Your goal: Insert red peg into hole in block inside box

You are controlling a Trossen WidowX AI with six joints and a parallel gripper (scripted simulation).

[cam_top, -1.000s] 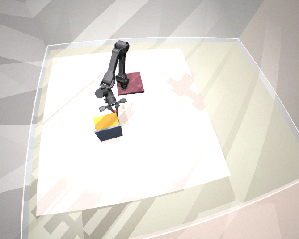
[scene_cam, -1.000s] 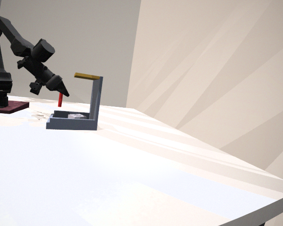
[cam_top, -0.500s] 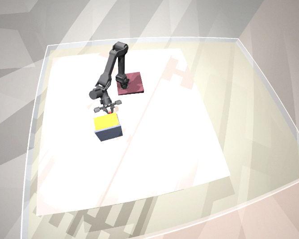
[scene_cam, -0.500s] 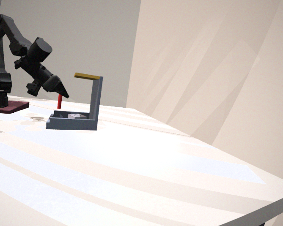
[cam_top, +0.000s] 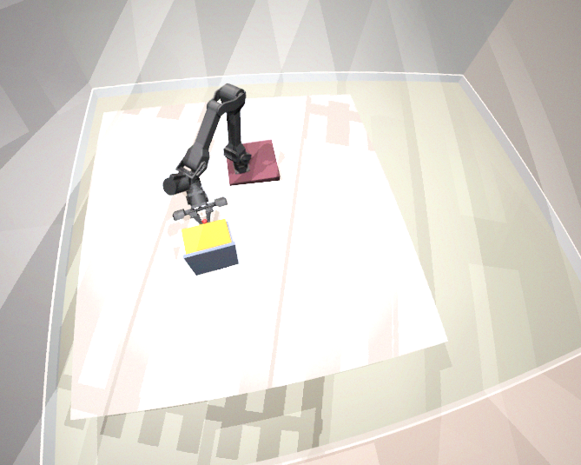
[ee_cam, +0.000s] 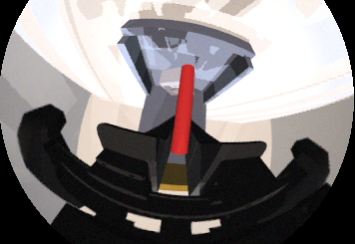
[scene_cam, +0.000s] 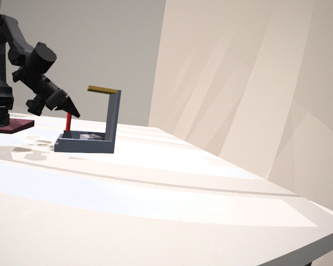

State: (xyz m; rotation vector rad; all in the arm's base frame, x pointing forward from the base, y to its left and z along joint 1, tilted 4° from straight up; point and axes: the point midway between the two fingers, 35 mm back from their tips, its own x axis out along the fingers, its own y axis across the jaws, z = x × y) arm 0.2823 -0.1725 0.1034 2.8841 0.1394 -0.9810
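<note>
My gripper tip is now 11 cm short of the box wall and 1 cm below it. Also, from my gripper tip: yellow roof 6 cm ahead, 10 cm above; red peg 3 cm behind, 1 cm below.
</note>
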